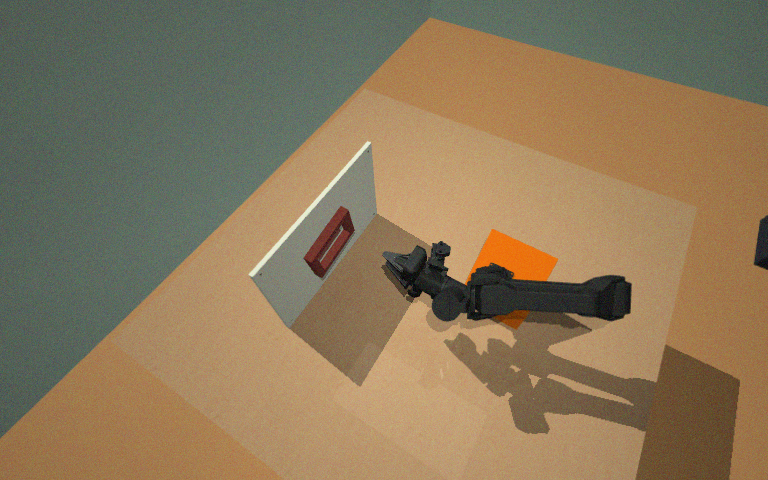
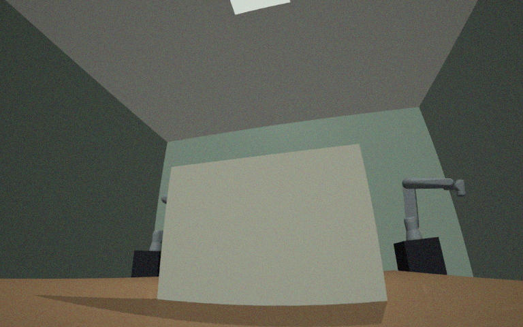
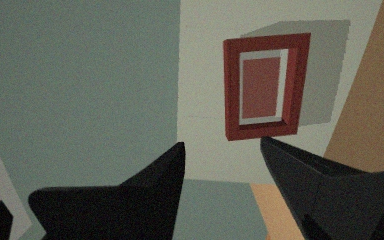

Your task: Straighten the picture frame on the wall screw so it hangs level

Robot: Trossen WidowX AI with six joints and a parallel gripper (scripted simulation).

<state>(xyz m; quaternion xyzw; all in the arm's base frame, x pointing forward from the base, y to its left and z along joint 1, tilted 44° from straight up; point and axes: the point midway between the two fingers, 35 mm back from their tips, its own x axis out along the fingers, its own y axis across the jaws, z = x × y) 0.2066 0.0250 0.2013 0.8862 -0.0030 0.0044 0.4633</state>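
The red picture frame is 19 cm ahead of my gripper tip, 1 cm to the right of it and 9 cm below it. Round my gripper tip: white wall panel (20 cm ahead, 2 cm to the right, 10 cm below).
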